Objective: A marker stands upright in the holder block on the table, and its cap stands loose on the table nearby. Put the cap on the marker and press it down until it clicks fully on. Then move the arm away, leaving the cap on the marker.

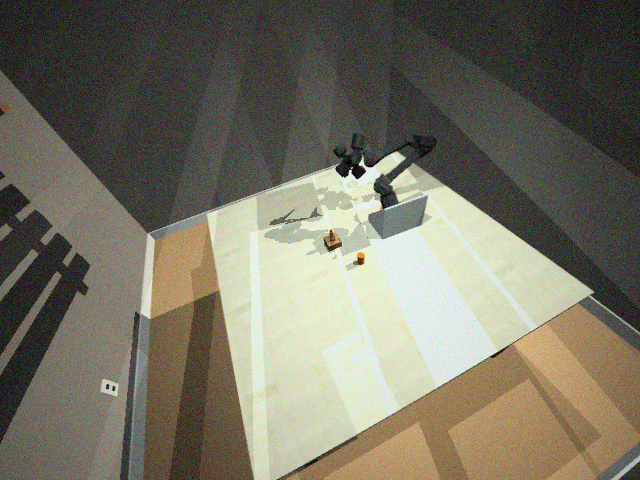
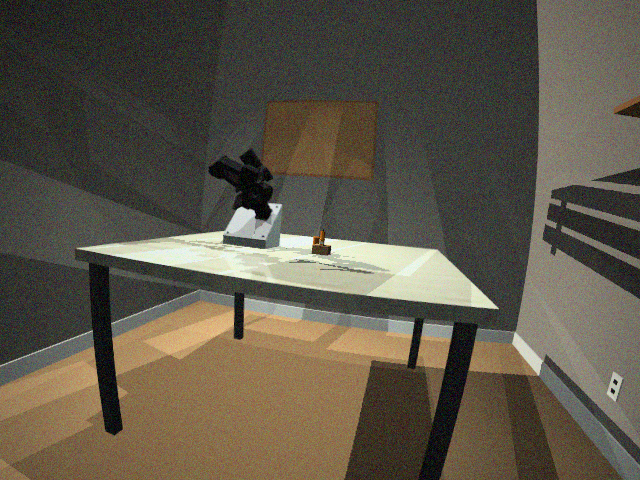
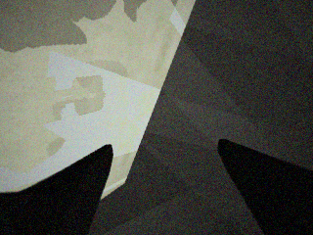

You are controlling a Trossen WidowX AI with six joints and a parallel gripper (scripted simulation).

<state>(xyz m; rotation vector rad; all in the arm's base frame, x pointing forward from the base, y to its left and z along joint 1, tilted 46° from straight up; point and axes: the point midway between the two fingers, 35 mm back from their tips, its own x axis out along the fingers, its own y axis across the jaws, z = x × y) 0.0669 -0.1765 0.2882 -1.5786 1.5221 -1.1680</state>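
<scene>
Now: gripper tip 15 cm short of the orange cap, 49 cm to the right of it and 17 cm above it. Round my gripper tip: holder block 23 cm ahead, 33 cm to the left, 18 cm below.
</scene>
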